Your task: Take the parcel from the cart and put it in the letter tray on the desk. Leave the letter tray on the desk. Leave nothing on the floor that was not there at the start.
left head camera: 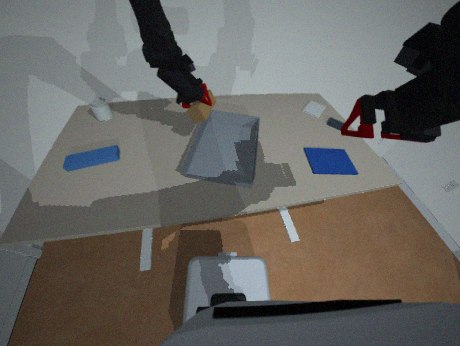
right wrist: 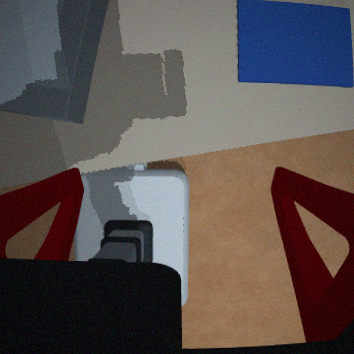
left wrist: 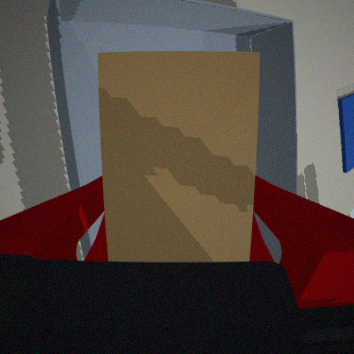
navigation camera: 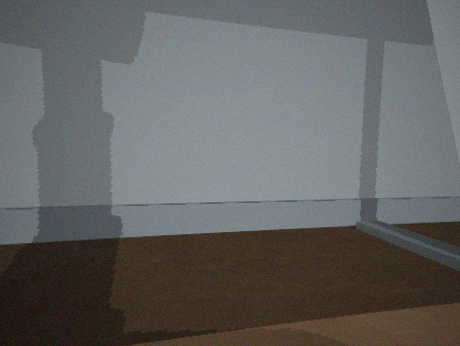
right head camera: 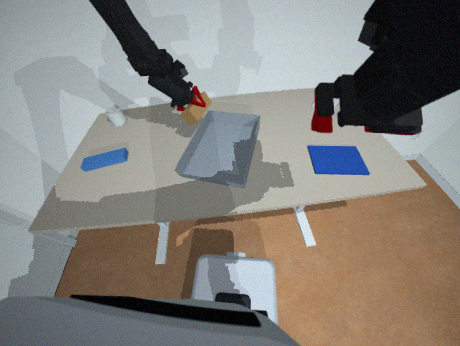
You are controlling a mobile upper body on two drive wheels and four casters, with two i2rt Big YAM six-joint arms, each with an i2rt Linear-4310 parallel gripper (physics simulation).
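Frame: origin at the left arm's base, x ahead, y left, z up, level; metres.
Seen in the pictures: left gripper, between the fingertips: (left head camera: 205, 106) (left wrist: 178, 177) (right head camera: 200, 108); right gripper, between the fingertips: (left head camera: 362, 133) (right wrist: 176, 177) (right head camera: 338, 127).
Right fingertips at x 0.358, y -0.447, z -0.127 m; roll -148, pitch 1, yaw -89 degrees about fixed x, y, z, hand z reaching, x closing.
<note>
A point is followed by its place in that frame.
The tan box-shaped parcel (left head camera: 200, 113) {x 0.608, y -0.087, z -0.271 m} (right head camera: 194, 115) {x 0.611, y -0.094, z -0.273 m} (left wrist: 179, 125) {x 0.718, y -0.086, z -0.260 m} is held between the red fingers of my left gripper (left head camera: 200, 100) {x 0.690, y -0.098, z -0.294 m} (right head camera: 196, 102) {x 0.690, y -0.098, z -0.294 m} (left wrist: 178, 177) {x 0.690, y -0.098, z -0.294 m}, which is shut on it. The parcel is above the desk at the upper left rim of the letter tray; in the left wrist view it covers part of the tray. The grey letter tray (left head camera: 215, 145) {x 0.647, y -0.136, z -0.457 m} (right head camera: 217, 145) {x 0.650, y -0.150, z -0.457 m} (left wrist: 272, 100) {x 0.691, y -0.322, z -0.424 m} (right wrist: 35, 45) {x 0.573, y -0.186, z -0.457 m} stands on the desk (left head camera: 135, 175) {x 0.476, y 0.163, z -0.460 m} (right head camera: 140, 175) {x 0.475, y 0.154, z -0.460 m} (right wrist: 210, 110) {x 0.453, y -0.499, z -0.460 m}. My right gripper (right wrist: 176, 177) {x 0.358, y -0.447, z -0.127 m} is open and empty, to the right of the tray. The cart does not show.
A blue block (left head camera: 92, 158) {x 0.531, y 0.343, z -0.430 m} (right head camera: 105, 159) {x 0.535, y 0.339, z -0.430 m} and a white cup (left head camera: 102, 110) {x 0.811, y 0.416, z -0.399 m} (right head camera: 116, 116) {x 0.812, y 0.414, z -0.397 m} are on the desk's left. A flat blue item (left head camera: 331, 161) {x 0.570, y -0.651, z -0.452 m} (right head camera: 340, 160) {x 0.570, y -0.660, z -0.452 m} (right wrist: 295, 42) {x 0.576, y -0.647, z -0.452 m} lies at the right. A white pad (left head camera: 314, 108) {x 0.995, y -0.718, z -0.450 m} and a dark item (left head camera: 335, 123) {x 0.844, y -0.786, z -0.442 m} lie behind it.
</note>
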